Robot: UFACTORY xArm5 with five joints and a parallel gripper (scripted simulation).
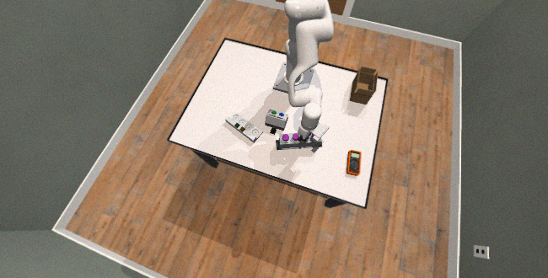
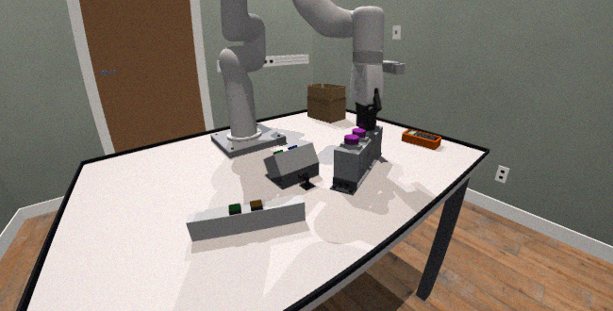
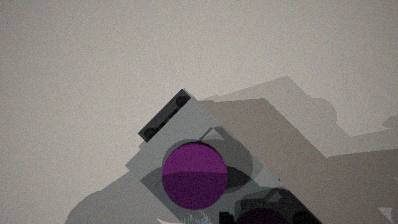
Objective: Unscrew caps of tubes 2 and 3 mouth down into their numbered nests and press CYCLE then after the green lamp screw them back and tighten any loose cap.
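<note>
The purple cap is 1 cm below my hand. Round my hand: key housing: 19 cm to the right, 8 cm below, 8 cm behind; then blue key: 17 cm to the right, 10 cm behind, 6 cm below; then grey decapping station: 13 cm below, 2 cm to the right, 1 cm ahead.
</note>
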